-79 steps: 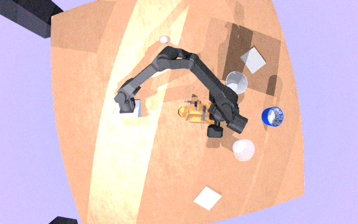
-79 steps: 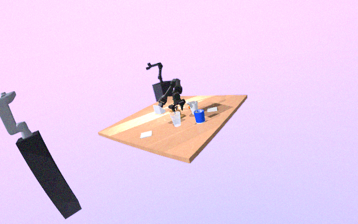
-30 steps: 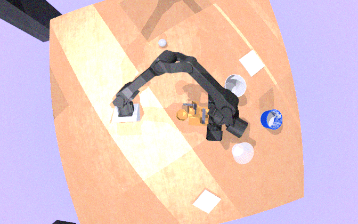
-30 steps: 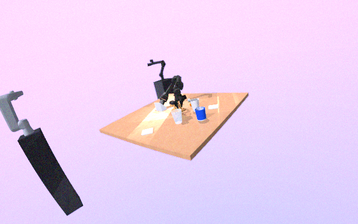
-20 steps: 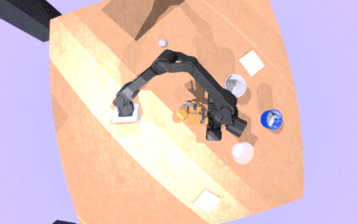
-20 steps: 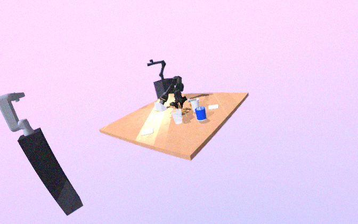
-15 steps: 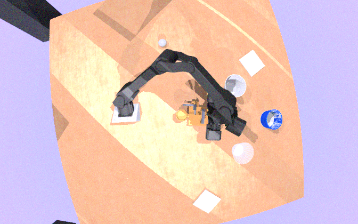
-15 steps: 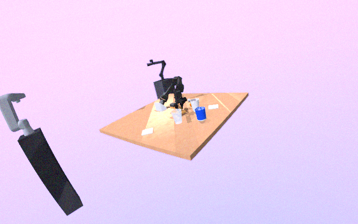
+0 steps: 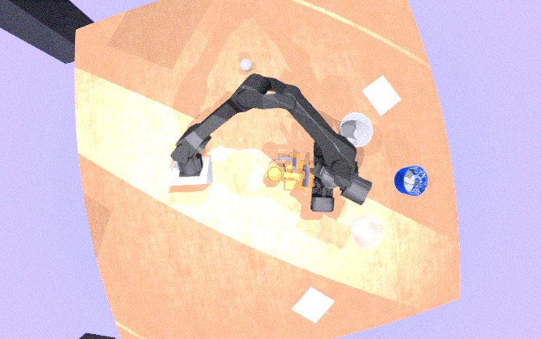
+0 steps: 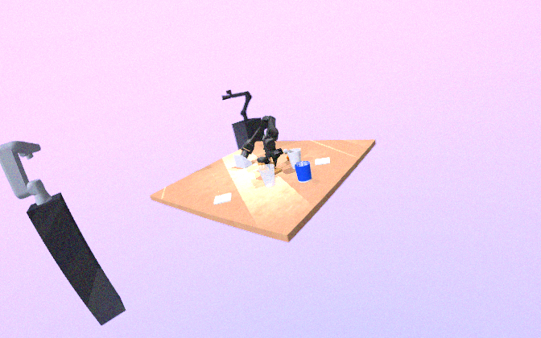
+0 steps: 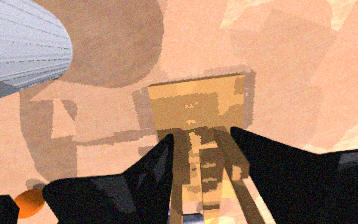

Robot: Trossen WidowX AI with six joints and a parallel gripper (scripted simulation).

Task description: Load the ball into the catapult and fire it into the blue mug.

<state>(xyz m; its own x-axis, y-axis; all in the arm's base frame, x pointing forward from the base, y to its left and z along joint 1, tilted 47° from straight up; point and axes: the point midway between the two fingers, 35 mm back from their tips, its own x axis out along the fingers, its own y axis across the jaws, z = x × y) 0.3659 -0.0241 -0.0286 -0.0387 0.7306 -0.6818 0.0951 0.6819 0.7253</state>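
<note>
Right now my gripper tip is 23 cm to the right of the orange ball, 6 cm past it and 2 cm above it. Round my gripper tip: translucent white cup (16 cm to the right, 13 cm ahead); then wooden catapult (7 cm behind, 3 cm to the left, 2 cm above); then blue mug (29 cm ahead, 3 cm to the right).
</note>
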